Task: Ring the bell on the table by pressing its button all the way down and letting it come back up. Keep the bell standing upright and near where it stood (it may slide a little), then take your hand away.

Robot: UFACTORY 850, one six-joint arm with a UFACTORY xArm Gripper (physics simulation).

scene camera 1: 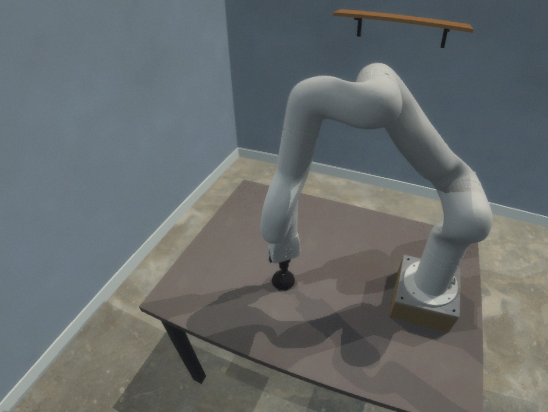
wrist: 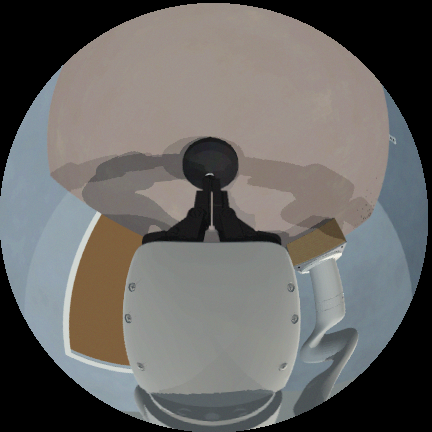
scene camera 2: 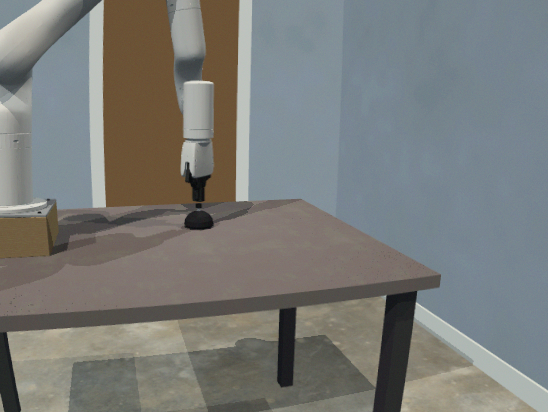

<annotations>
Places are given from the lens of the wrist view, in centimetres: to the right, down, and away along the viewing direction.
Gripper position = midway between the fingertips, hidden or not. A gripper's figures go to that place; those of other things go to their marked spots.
my gripper (wrist: 211, 189): 0, -3, 13
black dome-shaped bell (wrist: 209, 155): 0, -7, 14
</annotations>
